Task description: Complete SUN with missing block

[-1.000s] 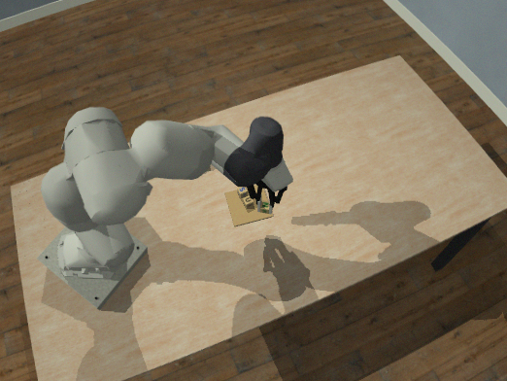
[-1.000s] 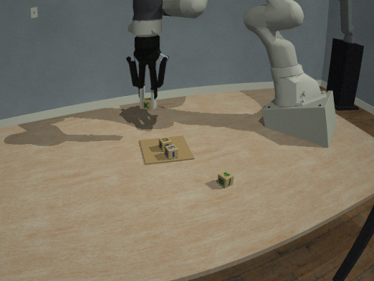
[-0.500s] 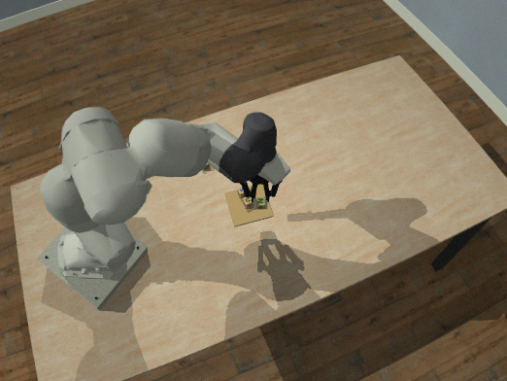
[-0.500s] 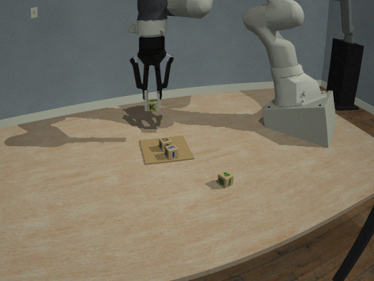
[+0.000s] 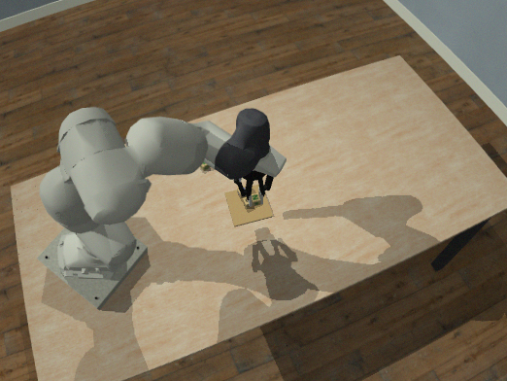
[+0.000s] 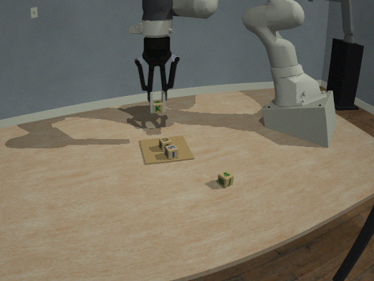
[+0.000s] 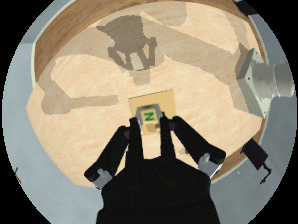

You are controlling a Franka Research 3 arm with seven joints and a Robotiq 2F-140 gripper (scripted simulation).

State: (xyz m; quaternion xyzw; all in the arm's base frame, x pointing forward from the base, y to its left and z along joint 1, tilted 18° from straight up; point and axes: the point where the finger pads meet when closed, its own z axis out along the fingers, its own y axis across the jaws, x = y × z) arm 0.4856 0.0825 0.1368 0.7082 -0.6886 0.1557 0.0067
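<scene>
My gripper is now 120 mm above the U block, 60 mm to the right of it and 10 mm past it. The rest, counted from my hand: N block (20 mm below); mat (130 mm below, 60 mm to the left, 10 mm behind).
</scene>
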